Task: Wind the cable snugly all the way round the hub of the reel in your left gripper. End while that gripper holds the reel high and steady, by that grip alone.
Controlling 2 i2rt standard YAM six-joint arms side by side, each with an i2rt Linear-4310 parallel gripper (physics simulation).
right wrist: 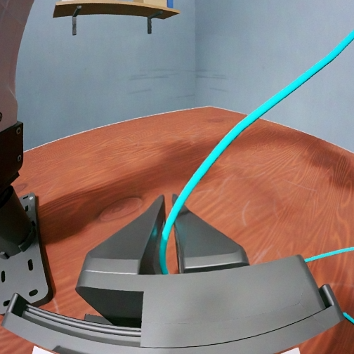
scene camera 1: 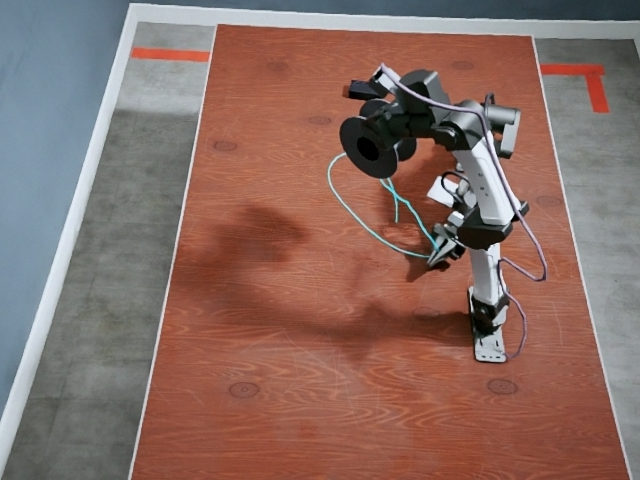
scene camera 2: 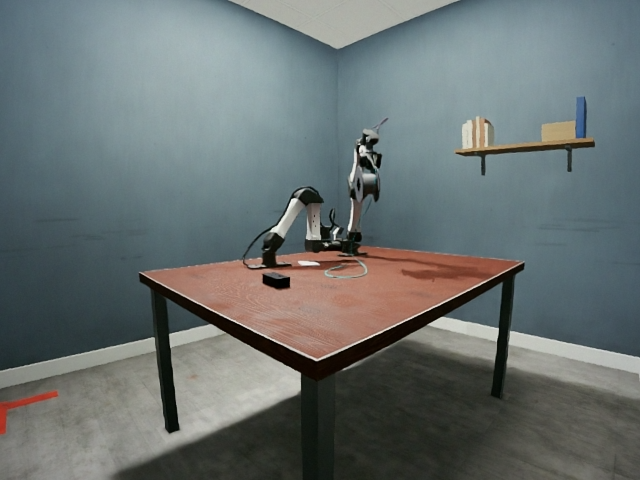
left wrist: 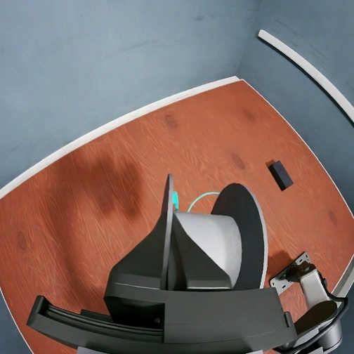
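Where they show: left gripper, fingertip midpoint: (scene camera 1: pixel 362 124) (scene camera 2: pixel 375 170); right gripper, fingertip midpoint: (scene camera 1: pixel 428 265) (scene camera 2: pixel 360 245); left arm's base, origin of the base link: (scene camera 1: pixel 485 323); right arm's base, origin of the base link: (scene camera 2: pixel 269 266).
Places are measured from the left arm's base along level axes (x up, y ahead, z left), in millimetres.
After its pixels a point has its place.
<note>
My left gripper (scene camera 1: pixel 376 128) (left wrist: pixel 167 218) is shut on one dark flange of the reel (scene camera 1: pixel 379 166) {x 347, y 306, z -223 mm} (scene camera 2: pixel 368 183) {x 373, y 345, z -308 mm} (left wrist: pixel 250 235), high above the table. The pale hub is bare on the side seen in the left wrist view, with a short cyan piece at the gripped flange. The cyan cable (scene camera 1: pixel 361 225) {x 2, y 314, z -281 mm} (left wrist: pixel 200 199) (right wrist: pixel 250 117) hangs below the reel. One strand runs down to my right gripper (scene camera 1: pixel 433 257) {x 75, y 152, z -122 mm} (right wrist: pixel 168 200), which is low over the table with its fingers nearly together around the cable. A loop sweeps back leftward; another strand dangles. The hub's far side is hidden.
A black box (scene camera 1: pixel 361 89) {x 35, y 322, z -765 mm} (scene camera 2: pixel 275 280) {x 27, y 344, z -806 mm} (left wrist: pixel 281 175) lies on the table (scene camera 1: pixel 289 413) {x 0, y 485, z 247 mm}. A white card (scene camera 1: pixel 439 191) {x 6, y 91, z -403 mm} (scene camera 2: pixel 308 263) {x 6, y 69, z -406 mm} lies by the right arm. The left arm's base plate (scene camera 1: pixel 488 351) {x 10, y 4, z 76 mm} stands near the right gripper. A wall shelf (scene camera 2: pixel 516 147) is behind.
</note>
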